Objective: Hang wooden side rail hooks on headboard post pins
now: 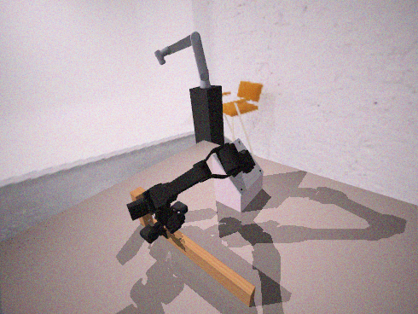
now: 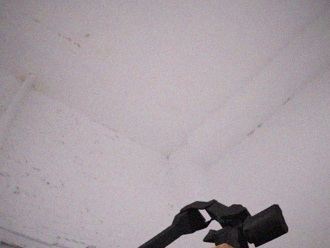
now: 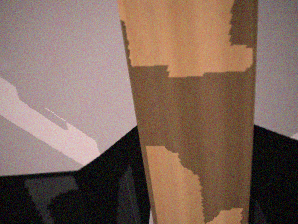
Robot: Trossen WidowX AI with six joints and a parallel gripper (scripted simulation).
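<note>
My gripper tip is now 16 cm to the left of the headboard post and 4 cm below it.
</note>
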